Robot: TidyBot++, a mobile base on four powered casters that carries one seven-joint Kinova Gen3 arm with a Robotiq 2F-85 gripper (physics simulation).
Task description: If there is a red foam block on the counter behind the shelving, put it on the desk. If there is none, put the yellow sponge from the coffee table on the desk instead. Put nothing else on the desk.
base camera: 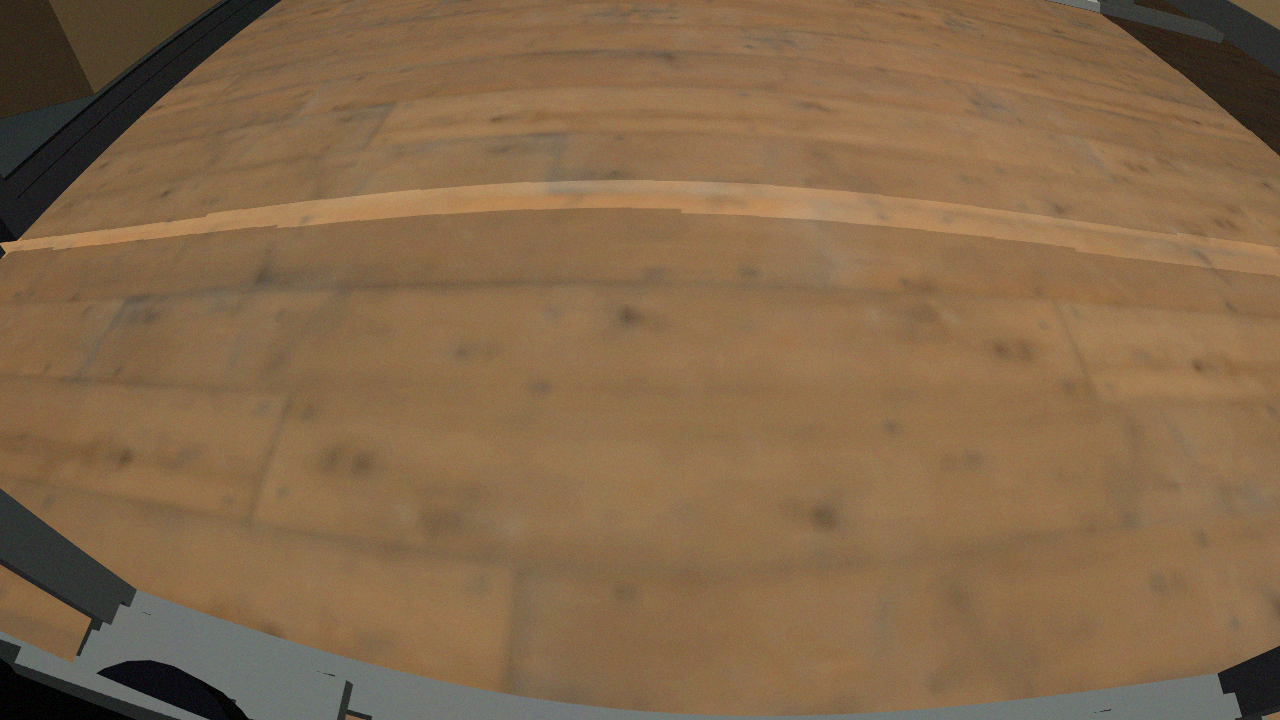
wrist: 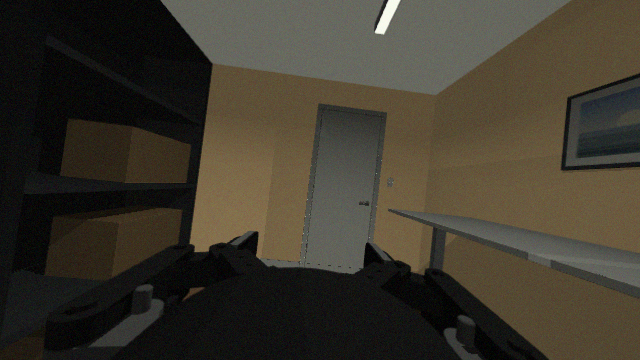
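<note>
My gripper is open and empty, held level and facing across the room in the wrist view. Tall dark shelving stands on the left in both views. A pale grey desk-like top on a grey leg runs along the right side of the wrist view, seen at a very low angle. I cannot tell what lies on it. No red foam block, yellow sponge or coffee table shows in either view, and the counter behind the shelving is hidden.
Cardboard boxes sit on the shelving's boards. A grey door is in the far wall, and a framed picture hangs on the right wall. In the base view, a white foot stands at the top right on the wooden floor.
</note>
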